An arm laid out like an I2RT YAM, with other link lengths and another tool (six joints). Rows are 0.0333 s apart.
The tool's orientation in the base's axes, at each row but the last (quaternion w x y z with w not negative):
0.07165 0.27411 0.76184 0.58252
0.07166 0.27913 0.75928 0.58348
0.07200 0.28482 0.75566 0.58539
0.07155 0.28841 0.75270 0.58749
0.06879 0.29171 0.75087 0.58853
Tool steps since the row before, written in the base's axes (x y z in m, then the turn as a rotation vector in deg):
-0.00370 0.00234 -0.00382 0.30 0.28 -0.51
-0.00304 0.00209 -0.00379 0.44 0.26 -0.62
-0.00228 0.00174 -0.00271 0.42 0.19 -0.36
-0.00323 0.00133 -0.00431 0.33 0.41 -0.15
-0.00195 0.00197 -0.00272 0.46 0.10 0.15
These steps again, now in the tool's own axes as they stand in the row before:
0.00348 -0.00438 0.00159 -0.22 -0.32 0.52
0.00277 -0.00420 0.00162 -0.37 -0.38 0.60
0.00217 -0.00303 0.00128 -0.33 -0.16 0.46
0.00235 -0.00493 0.00097 -0.09 0.04 0.54
0.00197 -0.00294 0.00160 -0.29 0.32 0.25

